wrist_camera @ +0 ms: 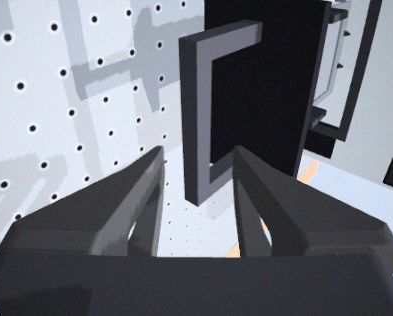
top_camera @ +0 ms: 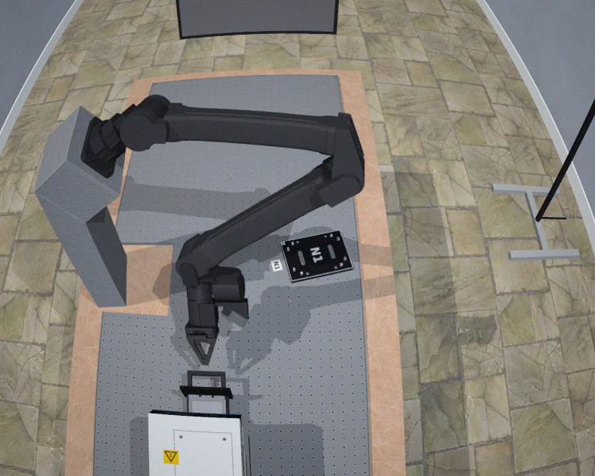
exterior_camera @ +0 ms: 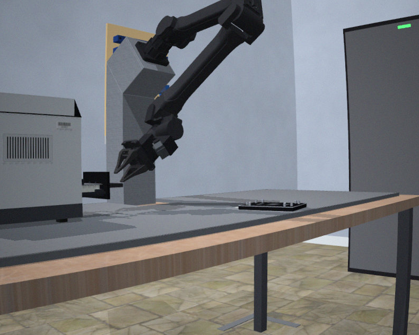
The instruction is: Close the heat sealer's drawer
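Now: hand 10 mm past the sealer drawer, 140 mm to the left of it and 40 mm above it. The rest, counted from my hand: white tag (180 mm ahead, 300 mm to the left, 100 mm below).
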